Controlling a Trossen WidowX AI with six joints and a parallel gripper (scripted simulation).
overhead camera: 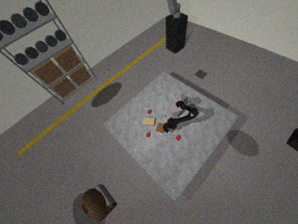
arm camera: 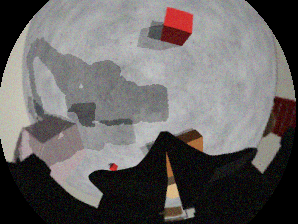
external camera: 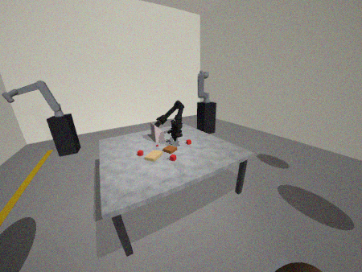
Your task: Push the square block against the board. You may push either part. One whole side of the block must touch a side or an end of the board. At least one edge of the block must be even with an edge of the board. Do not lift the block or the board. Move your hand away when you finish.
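My gripper tip is now 9 cm to the left of the square block, 7 cm short of it and 5 cm above it. Also, from my gripper tip: tan board: 27 cm to the right, 12 cm ahead, 5 cm below.
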